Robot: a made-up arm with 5 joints. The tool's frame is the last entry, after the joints. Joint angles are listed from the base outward. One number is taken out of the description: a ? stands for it. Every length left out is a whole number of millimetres.
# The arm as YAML. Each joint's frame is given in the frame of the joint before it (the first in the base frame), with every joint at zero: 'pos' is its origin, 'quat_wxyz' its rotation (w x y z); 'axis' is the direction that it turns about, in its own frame. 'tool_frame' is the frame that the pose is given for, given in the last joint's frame.
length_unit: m
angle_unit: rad
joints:
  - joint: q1
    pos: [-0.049, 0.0, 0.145]
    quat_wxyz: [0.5, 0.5, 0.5, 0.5]
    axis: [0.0, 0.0, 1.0]
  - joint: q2
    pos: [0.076, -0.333, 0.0]
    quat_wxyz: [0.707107, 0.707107, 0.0, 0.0]
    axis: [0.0, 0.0, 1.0]
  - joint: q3
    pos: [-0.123, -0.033, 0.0]
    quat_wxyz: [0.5, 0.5, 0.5, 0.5]
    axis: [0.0, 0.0, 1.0]
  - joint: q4
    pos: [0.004, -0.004, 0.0]
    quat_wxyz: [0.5, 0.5, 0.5, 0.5]
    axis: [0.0, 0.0, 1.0]
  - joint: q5
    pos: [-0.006, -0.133, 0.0]
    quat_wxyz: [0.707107, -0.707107, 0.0, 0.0]
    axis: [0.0, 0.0, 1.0]
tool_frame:
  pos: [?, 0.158, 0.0]
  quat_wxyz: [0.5, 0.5, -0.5, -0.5]
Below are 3 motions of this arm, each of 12 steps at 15 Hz.
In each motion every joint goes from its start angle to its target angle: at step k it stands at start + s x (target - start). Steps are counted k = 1, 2, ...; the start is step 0. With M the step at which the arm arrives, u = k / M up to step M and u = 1 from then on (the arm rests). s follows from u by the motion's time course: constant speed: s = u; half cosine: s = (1 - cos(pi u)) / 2; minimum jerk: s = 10 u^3 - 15 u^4 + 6 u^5.
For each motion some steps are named. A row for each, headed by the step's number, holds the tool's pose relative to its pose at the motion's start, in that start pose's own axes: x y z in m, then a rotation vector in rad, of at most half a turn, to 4 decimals.
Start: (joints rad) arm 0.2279 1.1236 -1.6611 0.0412 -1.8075
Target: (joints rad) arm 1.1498 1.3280 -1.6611 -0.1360 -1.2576
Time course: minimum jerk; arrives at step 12
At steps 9, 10, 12:
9: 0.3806 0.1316 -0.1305 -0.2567 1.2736 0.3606
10: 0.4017 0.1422 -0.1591 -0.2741 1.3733 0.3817
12: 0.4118 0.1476 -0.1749 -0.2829 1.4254 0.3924

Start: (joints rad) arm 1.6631 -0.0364 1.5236 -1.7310 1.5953
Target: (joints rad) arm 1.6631 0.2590 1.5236 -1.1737 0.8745
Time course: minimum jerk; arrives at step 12
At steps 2, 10, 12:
2: 0.0018 -0.0037 -0.0039 -0.0004 -0.0251 0.0303
10: 0.1249 -0.0547 -0.1151 0.2673 -0.6413 0.7936
12: 0.1315 -0.0534 -0.1193 0.2882 -0.6617 0.8202

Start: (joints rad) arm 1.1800 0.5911 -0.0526 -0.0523 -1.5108
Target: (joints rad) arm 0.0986 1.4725 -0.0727 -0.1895 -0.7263
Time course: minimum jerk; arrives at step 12
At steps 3, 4, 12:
3: 0.0158 -0.0336 0.0073 -0.1006 0.0176 0.0994
4: 0.0317 -0.0611 0.0146 -0.2123 0.0277 0.1863
12: 0.0832 -0.1290 -0.0263 -1.0710 -0.1835 0.2738

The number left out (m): -0.072
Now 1 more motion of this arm.
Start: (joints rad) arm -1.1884 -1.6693 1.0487 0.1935 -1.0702
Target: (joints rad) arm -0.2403 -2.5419 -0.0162 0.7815 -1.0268
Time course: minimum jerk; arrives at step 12
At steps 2, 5, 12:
2: 0.0133 -0.0035 -0.0105 0.0198 -0.0656 0.0196
5: 0.1699 -0.0215 -0.0758 0.2422 -0.5999 0.2376
12: 0.5601 0.0731 0.0609 0.8174 -1.2721 1.0800

